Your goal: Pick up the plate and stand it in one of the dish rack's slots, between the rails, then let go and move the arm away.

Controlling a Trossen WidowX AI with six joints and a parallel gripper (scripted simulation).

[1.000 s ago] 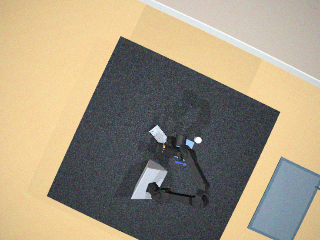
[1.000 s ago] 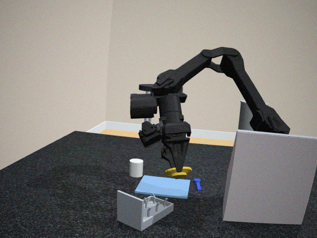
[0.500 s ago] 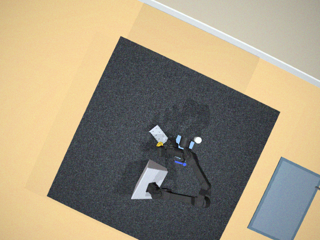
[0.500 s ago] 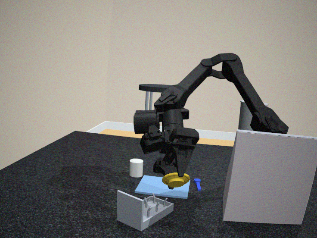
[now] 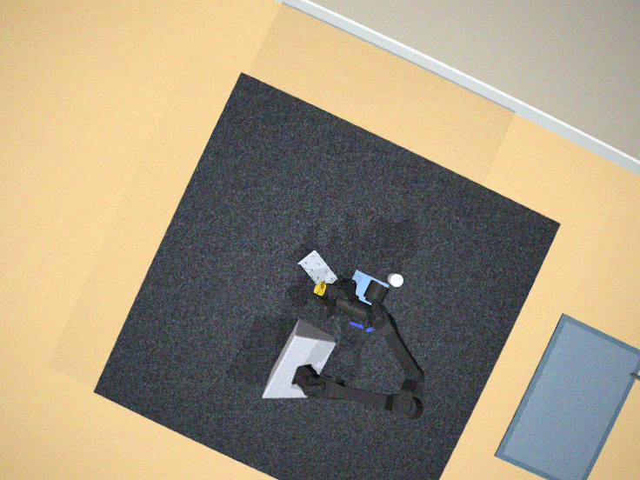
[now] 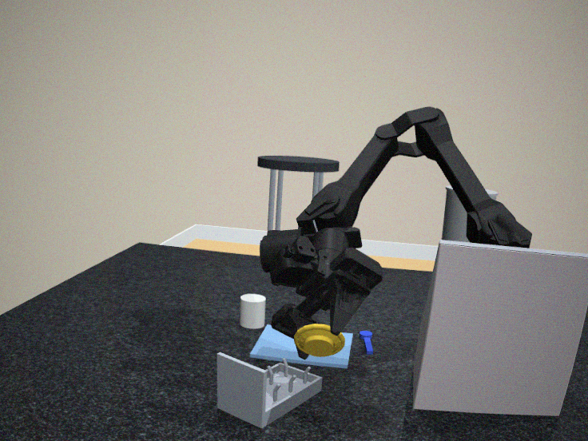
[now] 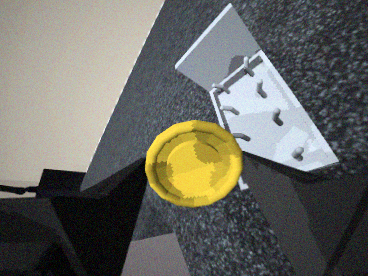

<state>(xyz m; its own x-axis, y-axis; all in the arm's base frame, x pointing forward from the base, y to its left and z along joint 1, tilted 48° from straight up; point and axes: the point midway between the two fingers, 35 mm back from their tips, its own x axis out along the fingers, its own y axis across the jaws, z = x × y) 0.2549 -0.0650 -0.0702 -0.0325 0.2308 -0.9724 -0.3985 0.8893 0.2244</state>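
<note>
Now: the grey dish rack 60 mm ahead of my gripper tip, 50 mm below it and 20 mm to the left of it. Also, from my gripper tip: white cup: 250 mm to the right, 110 mm ahead, 50 mm below; yellow plate: 10 mm to the right; blue spoon: 200 mm to the right, 90 mm behind, 70 mm below.
</note>
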